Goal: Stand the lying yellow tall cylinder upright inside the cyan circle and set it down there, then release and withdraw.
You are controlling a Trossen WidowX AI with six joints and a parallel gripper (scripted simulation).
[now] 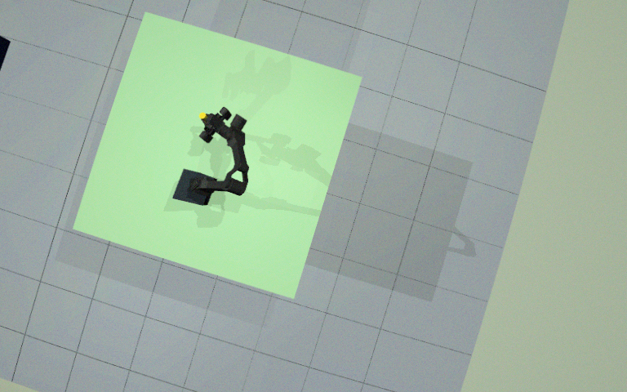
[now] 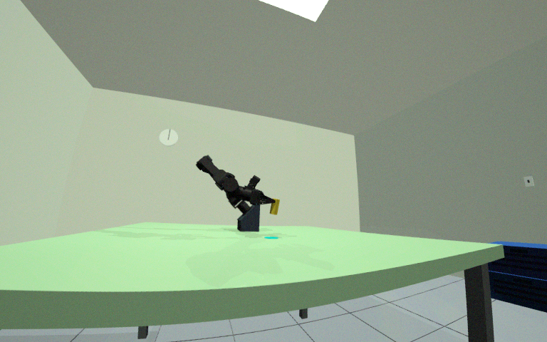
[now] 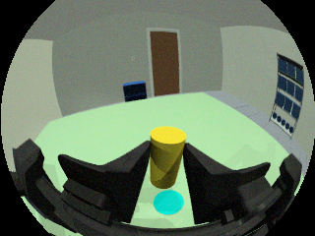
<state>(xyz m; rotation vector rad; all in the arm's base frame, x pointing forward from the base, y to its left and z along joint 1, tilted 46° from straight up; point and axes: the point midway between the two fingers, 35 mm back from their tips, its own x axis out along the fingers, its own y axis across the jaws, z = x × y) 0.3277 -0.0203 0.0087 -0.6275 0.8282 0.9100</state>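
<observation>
Now: the cyan circle 10 mm to the right of my gripper tip and 150 mm below it. Also, from my gripper tip: yellow tall cylinder (20 mm below).
</observation>
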